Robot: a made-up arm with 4 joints.
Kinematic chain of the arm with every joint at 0, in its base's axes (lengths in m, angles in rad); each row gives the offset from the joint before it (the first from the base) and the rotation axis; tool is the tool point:
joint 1: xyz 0 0 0.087 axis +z
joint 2: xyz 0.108 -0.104 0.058 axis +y
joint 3: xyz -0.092 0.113 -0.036 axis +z
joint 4: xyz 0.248 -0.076 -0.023 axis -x
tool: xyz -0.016 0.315 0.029
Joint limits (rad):
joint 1: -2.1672..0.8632
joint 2: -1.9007..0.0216
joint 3: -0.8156..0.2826
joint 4: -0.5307..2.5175
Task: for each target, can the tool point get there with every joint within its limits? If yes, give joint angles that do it. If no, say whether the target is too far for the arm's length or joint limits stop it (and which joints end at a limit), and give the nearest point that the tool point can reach.
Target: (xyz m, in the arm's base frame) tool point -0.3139 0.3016 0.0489
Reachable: no: joint limits stop it (at a limit: joint 1, joint 2, joint 3, joint 4) | nearest point -0.2772 0.2605 -0.1180 | short by 0.176 m
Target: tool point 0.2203 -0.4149 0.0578
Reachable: yes | joints -0.9479 -0.9451 -0.5866 1.1913
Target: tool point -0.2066 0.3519 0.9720
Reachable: no: too far | nearest point 0.0172 0.2325 0.3888 | short by 0.636 m
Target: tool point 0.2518 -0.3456 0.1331
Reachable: yes | joints -1.2648 -0.9038 -0.2227 0.7048
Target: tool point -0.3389 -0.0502 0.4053
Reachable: no: joint limits stop it (at a limit: joint 1, joint 2, joint 4) | nearest point -0.3713 -0.1042 0.4225 | short by 0.065 m
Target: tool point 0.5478 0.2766 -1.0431
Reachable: no: too far | nearest point 0.2470 0.1247 -0.2273 | short by 0.883 m
